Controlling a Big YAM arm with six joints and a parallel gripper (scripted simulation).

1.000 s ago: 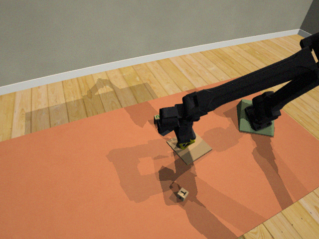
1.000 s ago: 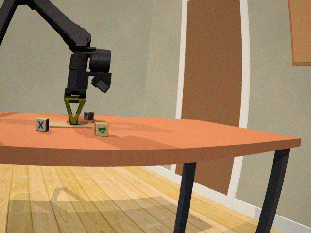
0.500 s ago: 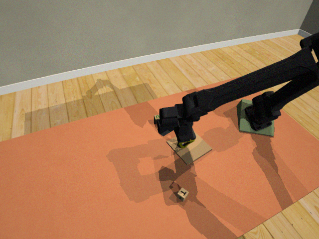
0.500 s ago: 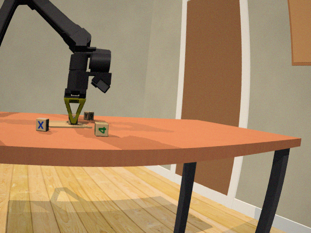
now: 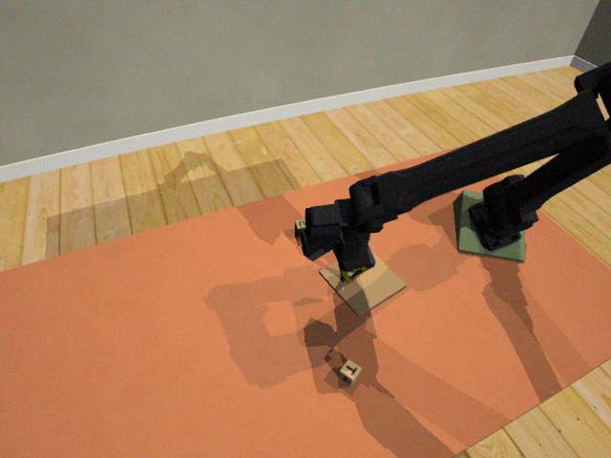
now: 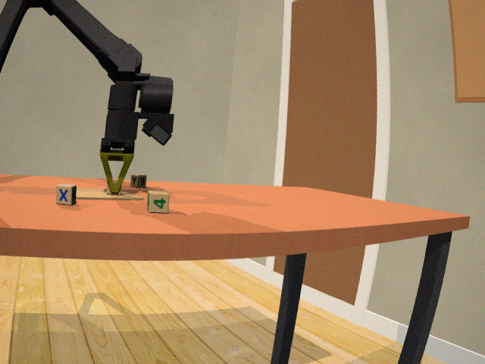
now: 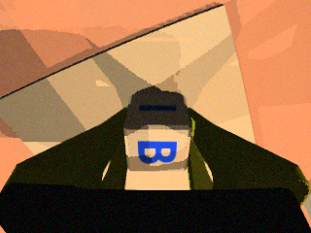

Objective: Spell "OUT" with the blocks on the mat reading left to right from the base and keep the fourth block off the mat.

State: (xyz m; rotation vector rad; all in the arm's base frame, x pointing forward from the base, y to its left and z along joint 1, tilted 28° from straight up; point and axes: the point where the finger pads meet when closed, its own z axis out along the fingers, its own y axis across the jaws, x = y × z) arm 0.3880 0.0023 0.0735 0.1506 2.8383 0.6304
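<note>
My gripper is now 3 cm past the tan mat, 1 cm to the right of it and 1 cm above it. Round my hand: O block 9 cm behind, 14 cm to the right; wooden block right at my hand.
</note>
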